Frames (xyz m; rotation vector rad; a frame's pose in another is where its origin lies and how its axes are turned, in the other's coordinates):
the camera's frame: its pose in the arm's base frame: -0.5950 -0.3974 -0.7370 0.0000 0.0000 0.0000
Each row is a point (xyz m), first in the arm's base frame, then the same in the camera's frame.
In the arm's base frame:
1: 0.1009 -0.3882 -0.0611
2: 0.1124 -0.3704 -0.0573
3: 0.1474 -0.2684 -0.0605
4: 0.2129 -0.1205 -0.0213
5: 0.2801 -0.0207 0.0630
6: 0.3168 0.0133 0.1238
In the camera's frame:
1: 0.6959 0.0092 0.6759
2: 0.7074 0.0270 0.6797
3: 0.7424 0.1290 0.6765
4: 0.8079 0.2769 0.7157
5: 0.8751 0.3767 0.8000
6: 0.9118 0.4107 0.8608

